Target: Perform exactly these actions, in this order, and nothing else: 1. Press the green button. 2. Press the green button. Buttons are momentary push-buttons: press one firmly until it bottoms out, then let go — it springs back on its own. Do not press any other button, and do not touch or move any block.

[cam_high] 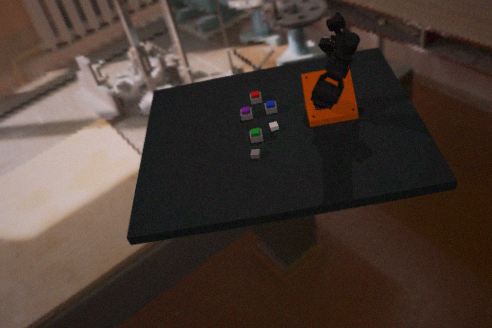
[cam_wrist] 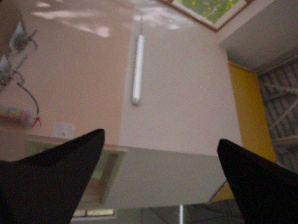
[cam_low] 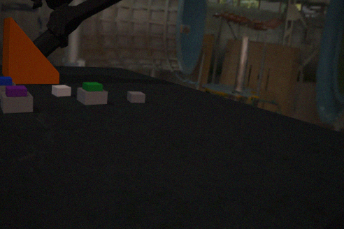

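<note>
Right now the green button is 40 cm ahead of my gripper tip, 28 cm below it and 23 cm to the left of it. The rest, counted from my gripper tip: red button 38 cm ahead, 28 cm below, 2 cm to the right; blue button 33 cm ahead, 28 cm below, 7 cm to the left; purple button 43 cm ahead, 28 cm below, 8 cm to the left.
</note>
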